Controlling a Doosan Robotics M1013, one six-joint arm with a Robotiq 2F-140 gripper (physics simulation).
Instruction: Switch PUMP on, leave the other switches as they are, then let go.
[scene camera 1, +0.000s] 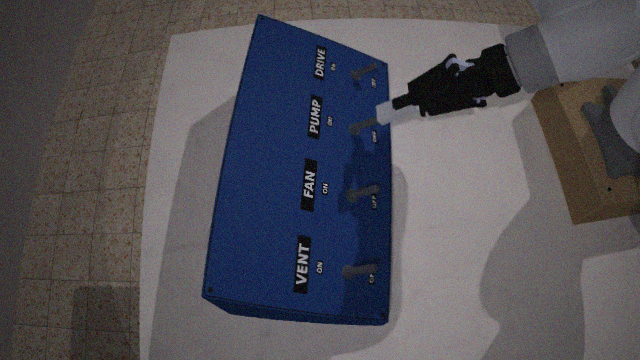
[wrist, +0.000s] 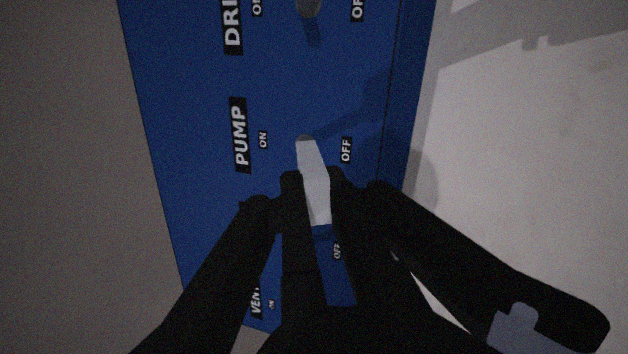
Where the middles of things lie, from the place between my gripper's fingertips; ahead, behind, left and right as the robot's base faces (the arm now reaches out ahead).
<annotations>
The blue switch panel (scene camera 1: 285, 230) lies 11 cm ahead of my hand, 6 cm to the left of it and 5 cm below it.
</annotations>
